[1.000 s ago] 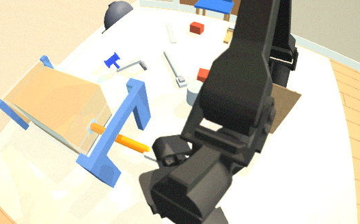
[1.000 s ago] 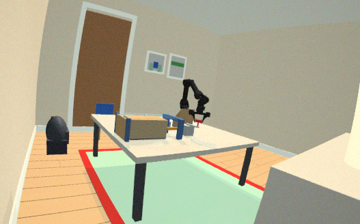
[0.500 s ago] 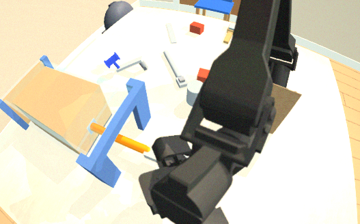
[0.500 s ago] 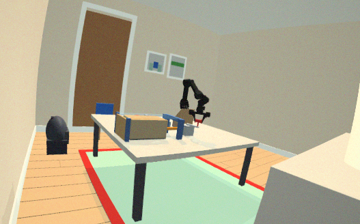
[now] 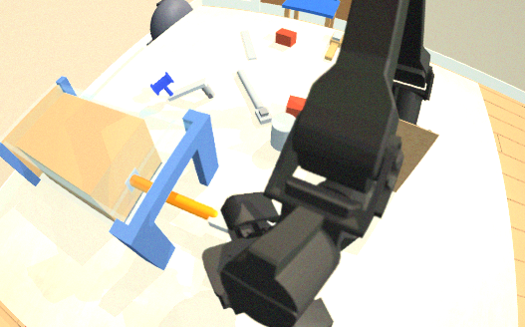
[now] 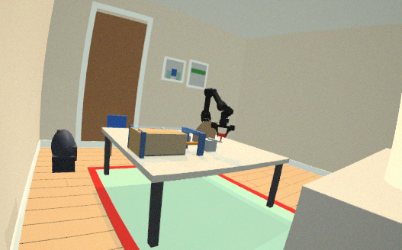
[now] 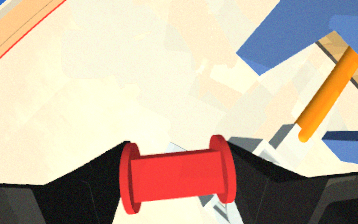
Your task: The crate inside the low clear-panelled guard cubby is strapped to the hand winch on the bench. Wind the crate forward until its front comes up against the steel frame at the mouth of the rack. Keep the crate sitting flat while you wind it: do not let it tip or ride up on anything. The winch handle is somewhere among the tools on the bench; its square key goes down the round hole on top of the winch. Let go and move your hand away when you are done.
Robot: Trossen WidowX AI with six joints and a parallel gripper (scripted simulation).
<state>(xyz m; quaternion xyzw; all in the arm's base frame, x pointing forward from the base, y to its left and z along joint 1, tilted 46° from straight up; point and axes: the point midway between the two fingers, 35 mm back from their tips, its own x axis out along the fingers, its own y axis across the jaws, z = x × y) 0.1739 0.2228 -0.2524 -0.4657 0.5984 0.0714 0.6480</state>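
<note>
Now: gripper tip 10 mm past the red spool-shaped grip and 10 mm to the left of it. From my gripper tip the other things lie so: grey winch 120 mm to the right, 100 mm below; then winch handle 50 mm to the right, 30 mm below; then blue steel frame 170 mm ahead, 120 mm to the right, 30 mm below.
</note>
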